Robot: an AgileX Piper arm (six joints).
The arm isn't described. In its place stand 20 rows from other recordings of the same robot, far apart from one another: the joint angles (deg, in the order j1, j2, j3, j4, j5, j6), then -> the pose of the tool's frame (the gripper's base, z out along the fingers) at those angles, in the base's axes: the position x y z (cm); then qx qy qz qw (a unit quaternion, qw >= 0).
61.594, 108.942, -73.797, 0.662, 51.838, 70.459 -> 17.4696, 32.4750, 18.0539, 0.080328, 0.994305, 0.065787, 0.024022
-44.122, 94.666, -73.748, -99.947, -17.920, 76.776 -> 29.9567, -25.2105, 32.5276, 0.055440, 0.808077, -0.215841, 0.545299
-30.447, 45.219, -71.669, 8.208, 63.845, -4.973 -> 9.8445, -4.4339, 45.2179, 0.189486, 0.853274, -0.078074, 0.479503
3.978, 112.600, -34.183, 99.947, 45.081, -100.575 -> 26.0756, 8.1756, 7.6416, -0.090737, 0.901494, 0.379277, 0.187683
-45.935, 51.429, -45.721, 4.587, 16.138, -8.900 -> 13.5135, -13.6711, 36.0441, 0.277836, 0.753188, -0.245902, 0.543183
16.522, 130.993, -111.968, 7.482, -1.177, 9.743 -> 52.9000, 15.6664, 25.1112, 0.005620, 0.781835, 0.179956, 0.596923
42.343, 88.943, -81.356, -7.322, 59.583, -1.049 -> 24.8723, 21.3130, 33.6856, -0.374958, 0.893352, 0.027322, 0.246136
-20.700, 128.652, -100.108, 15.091, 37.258, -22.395 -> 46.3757, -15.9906, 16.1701, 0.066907, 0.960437, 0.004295, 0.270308
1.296, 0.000, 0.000, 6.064, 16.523, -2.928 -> 5.4557, 0.3969, 18.7316, 0.001237, 0.774027, 0.034727, 0.632199
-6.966, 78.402, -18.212, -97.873, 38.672, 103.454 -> 18.0955, -7.8855, 16.0171, 0.194420, 0.870803, -0.316884, 0.321695
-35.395, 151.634, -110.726, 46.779, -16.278, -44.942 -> 44.8846, -34.1721, 5.6834, 0.311837, 0.778804, -0.242838, 0.487084
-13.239, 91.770, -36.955, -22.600, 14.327, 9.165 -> 25.7832, -6.9549, 14.5909, 0.014800, 0.971392, -0.097472, 0.216048
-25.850, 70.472, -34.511, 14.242, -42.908, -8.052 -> 22.4074, -12.5500, 30.9103, 0.217922, 0.598338, -0.208109, 0.742423
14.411, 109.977, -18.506, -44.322, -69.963, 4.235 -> 21.0899, 11.5866, 9.8934, -0.380140, 0.711209, 0.293676, 0.513254
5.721, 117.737, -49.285, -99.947, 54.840, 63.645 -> 33.7902, -3.9793, 9.9349, -0.206015, 0.826790, -0.500003, 0.154832
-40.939, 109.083, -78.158, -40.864, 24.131, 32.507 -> 30.6104, -29.7742, 22.5772, 0.325699, 0.855844, -0.265816, 0.301318
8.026, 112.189, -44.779, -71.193, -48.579, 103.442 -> 31.3184, 10.9394, 11.4669, 0.088323, 0.854056, 0.474193, 0.194753
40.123, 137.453, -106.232, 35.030, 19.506, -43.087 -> 39.7681, 35.7960, 13.4202, -0.418365, 0.809860, 0.190612, 0.364369
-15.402, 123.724, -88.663, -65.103, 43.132, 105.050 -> 42.9733, -17.6920, 17.3909, 0.557579, 0.704597, -0.211988, 0.384331
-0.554, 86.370, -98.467, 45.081, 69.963, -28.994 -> 30.1988, 5.7620, 45.3461, -0.205530, 0.851138, 0.295553, 0.382061
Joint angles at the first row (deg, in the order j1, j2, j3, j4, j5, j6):
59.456 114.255 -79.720 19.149 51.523 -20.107
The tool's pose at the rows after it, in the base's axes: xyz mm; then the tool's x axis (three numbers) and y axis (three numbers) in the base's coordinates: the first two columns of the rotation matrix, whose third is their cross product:
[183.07 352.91 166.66 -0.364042 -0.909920 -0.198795 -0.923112 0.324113 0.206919]
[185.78 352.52 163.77 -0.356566 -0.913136 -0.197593 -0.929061 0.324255 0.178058]
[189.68 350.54 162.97 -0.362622 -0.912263 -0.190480 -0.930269 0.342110 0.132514]
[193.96 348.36 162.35 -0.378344 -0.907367 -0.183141 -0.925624 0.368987 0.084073]
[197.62 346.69 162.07 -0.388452 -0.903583 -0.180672 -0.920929 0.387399 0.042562]
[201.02 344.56 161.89 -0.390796 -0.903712 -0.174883 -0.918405 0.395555 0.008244]
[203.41 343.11 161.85 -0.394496 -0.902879 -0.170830 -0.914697 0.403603 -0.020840]
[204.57 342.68 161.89 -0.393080 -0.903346 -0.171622 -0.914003 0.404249 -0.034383]
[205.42 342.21 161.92 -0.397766 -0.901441 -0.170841 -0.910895 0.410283 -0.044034]
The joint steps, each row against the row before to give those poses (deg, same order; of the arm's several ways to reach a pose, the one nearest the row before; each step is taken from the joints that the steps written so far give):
0.001 0.943 0.001 -1.404 -0.119 0.000
-0.001 0.350 0.000 -1.961 -0.735 0.710
0.000 0.002 -0.001 -3.567 -0.522 2.677
0.000 0.000 0.000 -3.935 -0.472 3.516
0.000 0.000 -0.001 -3.300 -0.417 2.772
-0.114 0.000 0.002 -2.679 -0.002 1.766
-0.003 -0.001 -0.001 -2.303 0.001 1.711
-0.001 0.001 0.001 -1.007 -0.139 0.574
0.000 0.000 -0.003 -0.813 -0.005 0.820

